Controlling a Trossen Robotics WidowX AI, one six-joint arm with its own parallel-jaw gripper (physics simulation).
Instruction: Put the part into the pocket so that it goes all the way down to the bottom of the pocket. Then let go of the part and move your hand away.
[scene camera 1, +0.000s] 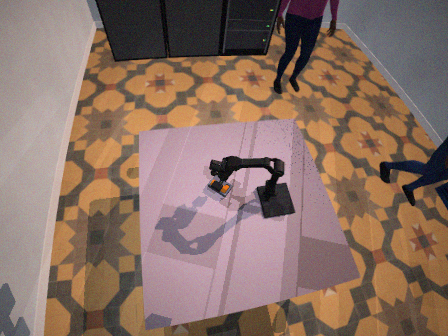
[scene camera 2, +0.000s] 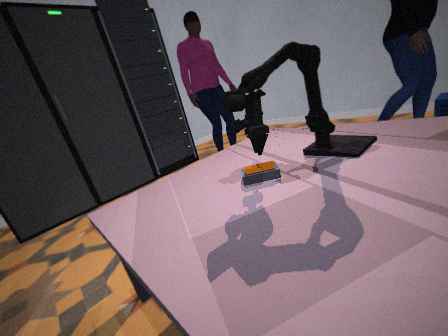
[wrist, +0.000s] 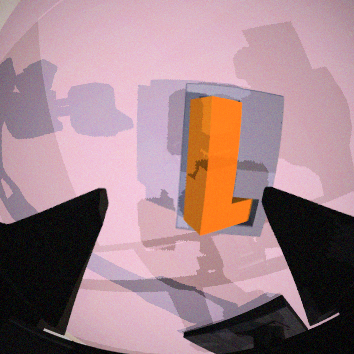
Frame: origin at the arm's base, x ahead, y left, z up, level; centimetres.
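Seen in the pictures: gripper, fingertip midpoint: (scene camera 2: 258, 154) (wrist: 186, 195); arm's base, origin of the base link: (scene camera 1: 268, 192) (scene camera 2: 322, 145) (wrist: 268, 330).
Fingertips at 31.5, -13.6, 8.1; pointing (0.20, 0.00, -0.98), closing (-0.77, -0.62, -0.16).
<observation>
Pixels of each thing's top centre, then the offset from my fingertips to it, as dx, dy, dz. Level surfaces: height alone.
- orange L-shaped part, middle of its top: (wrist: 228, 173) (scene camera 2: 257, 162) (scene camera 1: 220, 183) -1.9, -2.0, -4.0
- grey block, middle of its top: (wrist: 230, 165) (scene camera 2: 259, 168) (scene camera 1: 220, 184) -2.3, -2.3, -6.9
- pink table, its level: dz -10.5
The orange L-shaped part (scene camera 1: 225, 188) (scene camera 2: 260, 167) (wrist: 222, 155) sits in the pocket of the grey block (scene camera 1: 216, 192) (scene camera 2: 262, 178) (wrist: 262, 125). Its top stands above the block's rim, and its side face shows in the wrist view. A dark gap of the pocket shows beside the short foot of the L. How deep the part sits cannot be told exactly. My gripper (scene camera 2: 259, 152) (wrist: 186, 195) is open and empty, above the part and apart from it. In the wrist view its fingers stand wide, to the left and right of the part's lower end.
The block lies on the pink table (scene camera 1: 185, 290) (scene camera 2: 165, 280). The arm's black base plate (scene camera 1: 277, 205) (scene camera 2: 345, 145) stands to the right of the block in both scene views. Shadows of the arm fall across the table. Two people and dark cabinets (scene camera 1: 195, 30) (scene camera 2: 65, 115) are beyond the table.
</observation>
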